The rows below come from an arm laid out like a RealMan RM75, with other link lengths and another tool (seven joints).
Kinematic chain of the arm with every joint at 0, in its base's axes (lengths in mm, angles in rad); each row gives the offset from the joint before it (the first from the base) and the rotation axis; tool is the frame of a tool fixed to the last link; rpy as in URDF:
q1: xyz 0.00 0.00 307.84 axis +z
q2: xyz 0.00 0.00 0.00 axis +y
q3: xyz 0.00 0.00 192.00 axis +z
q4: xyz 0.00 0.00 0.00 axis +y
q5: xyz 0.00 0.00 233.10 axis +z
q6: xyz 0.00 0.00 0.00 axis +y
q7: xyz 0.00 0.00 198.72 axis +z
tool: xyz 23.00 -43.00 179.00 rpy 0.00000 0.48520 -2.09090
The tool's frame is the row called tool.
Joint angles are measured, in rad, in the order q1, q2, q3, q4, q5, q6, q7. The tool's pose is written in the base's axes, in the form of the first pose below.
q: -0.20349, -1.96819, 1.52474, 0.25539, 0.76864, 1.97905, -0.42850
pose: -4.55 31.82 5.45 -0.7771 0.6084 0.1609 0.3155 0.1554 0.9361
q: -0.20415, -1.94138, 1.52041, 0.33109, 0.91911, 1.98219, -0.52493
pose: -3.52 28.80 2.21 -0.7147 0.6929 0.0954 0.3869 0.2781 0.8792
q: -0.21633, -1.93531, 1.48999, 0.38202, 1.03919, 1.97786, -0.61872
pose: -3.17 27.09 -0.08 -0.6851 0.7275 0.0376 0.4373 0.3695 0.8199
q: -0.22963, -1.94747, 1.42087, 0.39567, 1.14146, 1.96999, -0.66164
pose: -3.36 26.85 -1.36 -0.6821 0.7309 0.0241 0.4630 0.4061 0.7878
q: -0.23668, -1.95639, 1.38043, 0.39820, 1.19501, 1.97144, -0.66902
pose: -3.39 26.66 -1.83 -0.6773 0.7354 0.0230 0.4746 0.4127 0.7774
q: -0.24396, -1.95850, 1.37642, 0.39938, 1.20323, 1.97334, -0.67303
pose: -3.16 26.55 -1.93 -0.6713 0.7409 0.0182 0.4780 0.4140 0.7747
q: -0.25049, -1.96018, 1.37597, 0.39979, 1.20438, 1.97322, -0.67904
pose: -2.96 26.56 -1.99 -0.6687 0.7434 0.0130 0.4782 0.4166 0.7732
